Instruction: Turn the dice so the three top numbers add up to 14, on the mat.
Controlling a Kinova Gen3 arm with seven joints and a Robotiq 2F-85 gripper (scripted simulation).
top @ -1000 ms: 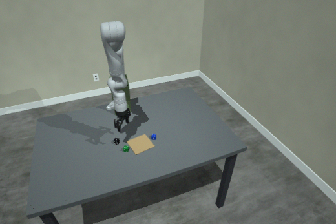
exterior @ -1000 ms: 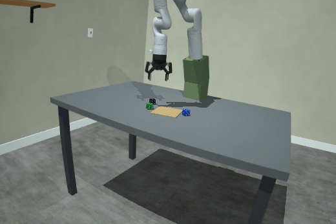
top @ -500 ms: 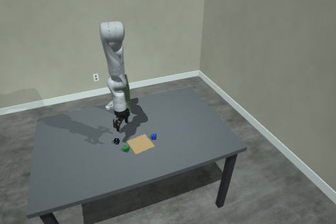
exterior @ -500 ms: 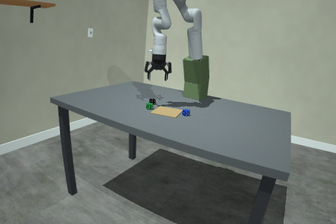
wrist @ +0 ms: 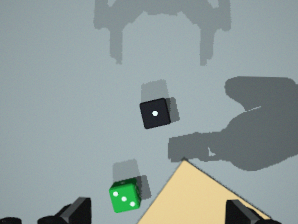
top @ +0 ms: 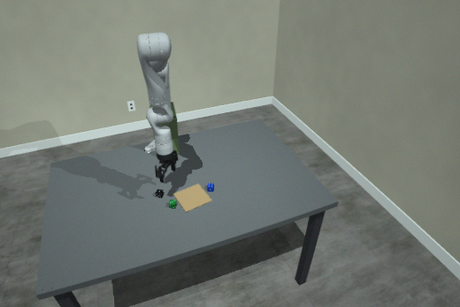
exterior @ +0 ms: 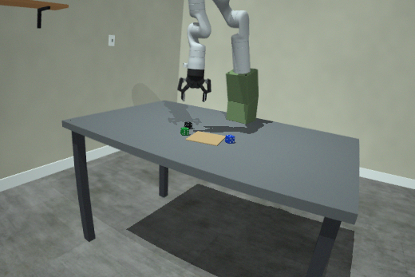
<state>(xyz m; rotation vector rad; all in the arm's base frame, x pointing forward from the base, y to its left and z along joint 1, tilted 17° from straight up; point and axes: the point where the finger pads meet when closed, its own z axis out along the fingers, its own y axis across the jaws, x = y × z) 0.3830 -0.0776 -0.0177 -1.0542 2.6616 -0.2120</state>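
Now: the green die 140 mm below my hand, 50 mm ahead of it and 10 mm to the right of it. Round my hand: tan mat: 150 mm below, 90 mm to the left, 30 mm ahead; black die: 140 mm below, 50 mm to the right, 50 mm behind; blue die: 200 mm to the left, 140 mm below, 10 mm ahead.
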